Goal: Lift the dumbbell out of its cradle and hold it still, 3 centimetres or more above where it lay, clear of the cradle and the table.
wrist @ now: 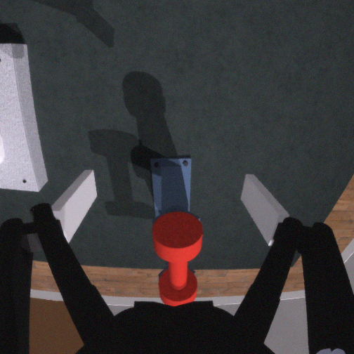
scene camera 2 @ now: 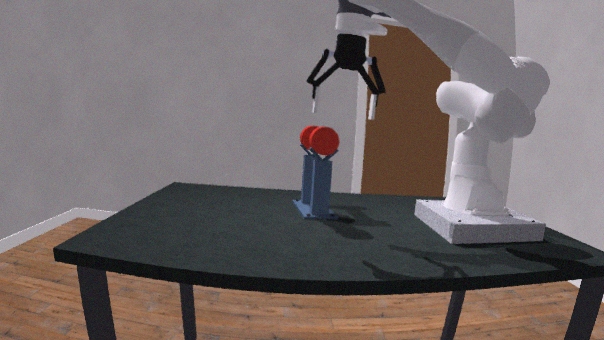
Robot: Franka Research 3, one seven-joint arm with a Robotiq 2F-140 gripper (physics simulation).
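A red dumbbell (scene camera 2: 324, 141) (wrist: 178, 235) with two round ends lies across the top of a blue cradle (scene camera 2: 321, 187) (wrist: 171, 185). The cradle has two upright posts with V-shaped tops on a flat base plate, and stands on the dark table. My gripper (scene camera 2: 343, 111) (wrist: 170, 184) is wide open and empty, pointing down above the dumbbell and a little to its right in the scene view. In the wrist view the dumbbell shows between the two fingers' sides, low in the picture, with its bar running up and down. The bar is mostly hidden in the scene view.
The dark table (scene camera 2: 200, 235) (wrist: 260, 100) carries the cradle and the robot's pale base block (scene camera 2: 495, 232) (wrist: 20, 120), which stands to the right in the scene view. Shadows of the arm and dumbbell fall on the table. A brown door (scene camera 2: 407, 115) is in the wall behind.
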